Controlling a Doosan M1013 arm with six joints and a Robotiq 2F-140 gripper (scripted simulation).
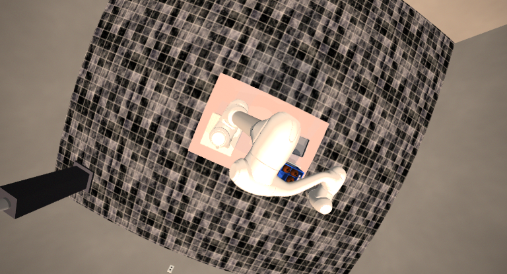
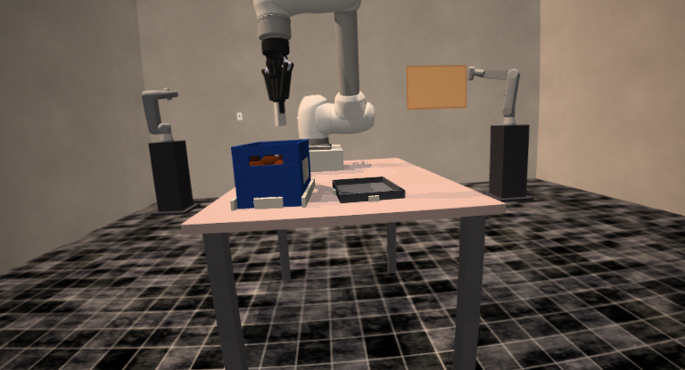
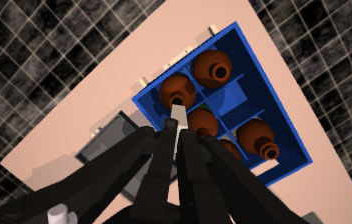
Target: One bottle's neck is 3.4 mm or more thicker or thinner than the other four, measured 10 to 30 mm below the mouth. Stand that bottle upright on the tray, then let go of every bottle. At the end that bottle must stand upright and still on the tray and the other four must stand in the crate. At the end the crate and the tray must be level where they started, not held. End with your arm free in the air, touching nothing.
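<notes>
Now: the bottle 18 cm behind my hand and 17 cm below it. From my hand the other things lie so: dark tray: 25 cm below, 24 cm to the left, 9 cm behind; blue crate: 17 cm below, 9 cm behind, 4 cm to the right.
</notes>
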